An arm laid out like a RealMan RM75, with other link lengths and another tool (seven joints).
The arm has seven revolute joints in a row. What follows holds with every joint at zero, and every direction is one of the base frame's. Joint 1 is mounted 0.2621 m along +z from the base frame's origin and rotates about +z. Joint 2 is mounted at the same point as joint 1 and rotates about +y. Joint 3 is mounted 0.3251 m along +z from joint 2 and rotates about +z. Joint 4 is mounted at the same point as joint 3 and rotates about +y. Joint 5 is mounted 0.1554 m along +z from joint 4 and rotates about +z. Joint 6 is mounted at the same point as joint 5 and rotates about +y. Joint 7 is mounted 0.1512 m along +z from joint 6 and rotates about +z. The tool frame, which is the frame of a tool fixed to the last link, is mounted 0.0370 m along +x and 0.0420 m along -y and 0.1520 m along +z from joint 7; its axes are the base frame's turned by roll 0.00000, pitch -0.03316 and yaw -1.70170 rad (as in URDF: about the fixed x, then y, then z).
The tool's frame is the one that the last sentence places.
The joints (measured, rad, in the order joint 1, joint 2, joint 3, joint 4, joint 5, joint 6, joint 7), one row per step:
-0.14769 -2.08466 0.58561 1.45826 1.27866 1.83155 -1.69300
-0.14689 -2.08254 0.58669 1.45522 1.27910 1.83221 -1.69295
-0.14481 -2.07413 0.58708 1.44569 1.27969 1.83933 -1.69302
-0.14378 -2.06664 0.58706 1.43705 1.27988 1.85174 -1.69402
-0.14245 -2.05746 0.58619 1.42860 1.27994 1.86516 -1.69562
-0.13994 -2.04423 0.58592 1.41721 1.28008 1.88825 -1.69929
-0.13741 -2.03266 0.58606 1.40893 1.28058 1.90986 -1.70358
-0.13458 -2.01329 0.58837 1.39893 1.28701 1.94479 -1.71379
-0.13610 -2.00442 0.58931 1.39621 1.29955 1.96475 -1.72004
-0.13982 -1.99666 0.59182 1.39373 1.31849 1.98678 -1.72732
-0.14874 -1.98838 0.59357 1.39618 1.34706 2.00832 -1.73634
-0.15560 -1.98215 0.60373 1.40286 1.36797 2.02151 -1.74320
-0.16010 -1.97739 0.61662 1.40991 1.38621 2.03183 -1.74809
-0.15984 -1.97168 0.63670 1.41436 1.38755 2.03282 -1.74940
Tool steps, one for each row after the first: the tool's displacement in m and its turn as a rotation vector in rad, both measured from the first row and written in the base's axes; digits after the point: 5 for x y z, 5 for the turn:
-0.00088 0.00002 -0.00012 -0.00240 0.00034 0.00155
-0.00351 -0.00079 -0.00018 -0.01030 0.00353 0.00361
-0.00497 -0.00270 -0.00120 -0.02167 0.00711 0.00094
-0.00676 -0.00483 -0.00181 -0.03303 0.01221 -0.00156
-0.00897 -0.00895 -0.00362 -0.05349 0.02051 -0.00718
-0.01075 -0.01309 -0.00559 -0.07304 0.02909 -0.01277
-0.01399 -0.01957 -0.01033 -0.11017 0.04808 -0.01962
-0.01608 -0.02236 -0.01515 -0.13462 0.06405 -0.02125
-0.01842 -0.02505 -0.02213 -0.16558 0.08298 -0.02193
-0.02117 -0.02642 -0.03062 -0.19899 0.11107 -0.02085
-0.02227 -0.02808 -0.03856 -0.22758 0.13670 -0.02393
-0.02337 -0.03018 -0.04629 -0.25394 0.16038 -0.02701
-0.02267 -0.03281 -0.05076 -0.27121 0.17378 -0.03561

